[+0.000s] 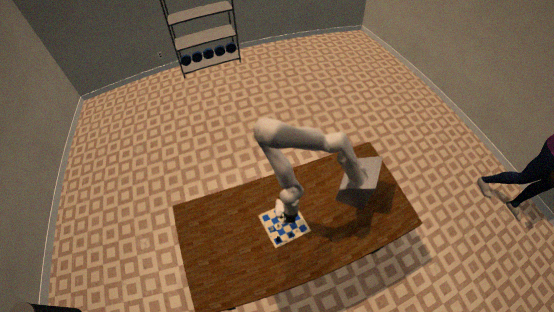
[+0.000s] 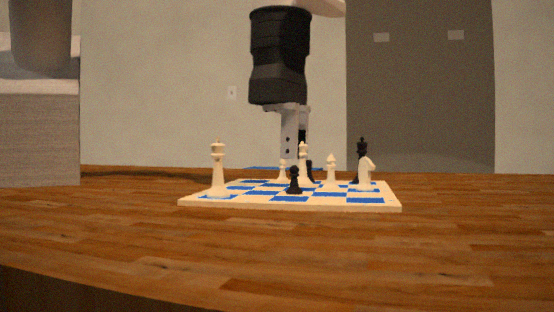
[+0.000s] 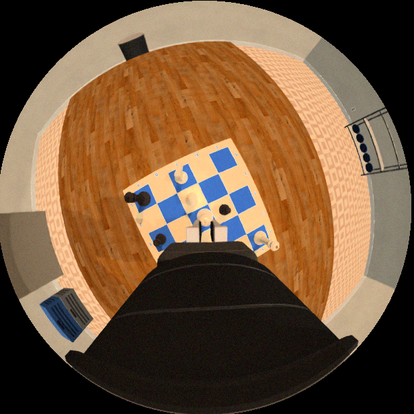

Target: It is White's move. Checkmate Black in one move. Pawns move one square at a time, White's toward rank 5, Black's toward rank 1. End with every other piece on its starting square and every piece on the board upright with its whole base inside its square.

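Seen in the pictures: gripper, fingertip midpoint: (image 1: 285, 220) (image 2: 293, 158); arm's base, origin of the base link: (image 1: 359, 179) (image 2: 42, 59).
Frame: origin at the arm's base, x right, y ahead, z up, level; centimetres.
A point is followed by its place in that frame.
Note:
My gripper (image 2: 297, 151) {x 0.6, y 42.7, z -15.9 cm} (image 3: 205, 227) is shut on the white queen (image 2: 303, 174) {x 1.6, y 44.1, z -17.7 cm} (image 3: 205, 217), upright over the blue centre square of the board (image 2: 300, 207) {x 11.3, y 45.9, z -19.9 cm} (image 3: 237, 176). Its base is at about board level; contact is unclear. A black pawn (image 2: 294, 183) {x 4.9, y 43.8, z -18.4 cm} (image 3: 225, 209) stands beside it, the white bishop (image 2: 330, 175) {x 0.5, y 47.1, z -17.9 cm} (image 3: 191, 199) on another side. The white king (image 2: 217, 172) {x 9.5, y 36.7, z -17.0 cm} (image 3: 260, 237), white knight (image 2: 365, 176) {x 0.3, y 51.2, z -17.9 cm} (image 3: 181, 175) and black king (image 2: 362, 150) {x -7.0, y 50.3, z -15.1 cm} (image 3: 143, 198) stand upright. Another black pawn (image 2: 310, 172) {x -7.1, y 43.2, z -18.2 cm} (image 3: 159, 240) is partly hidden behind the queen. A white pawn (image 2: 282, 171) {x -6.2, y 39.4, z -18.1 cm} stands behind left.
The board lies on a wooden table (image 1: 225, 250) {x -2.8, y 79.4, z -20.2 cm} (image 2: 200, 250) {x 26.1, y 43.1, z -20.2 cm} (image 3: 175, 110). The arm's pale base block (image 1: 371, 175) {x -2.2, y -5.3, z 4.0 cm} (image 2: 40, 135) {x 5.9, y 6.5, z -12.8 cm} stands on the table. A shelf rack (image 1: 200, 38) (image 3: 374, 145) stands by the wall. A person (image 1: 535, 172) is at the right.

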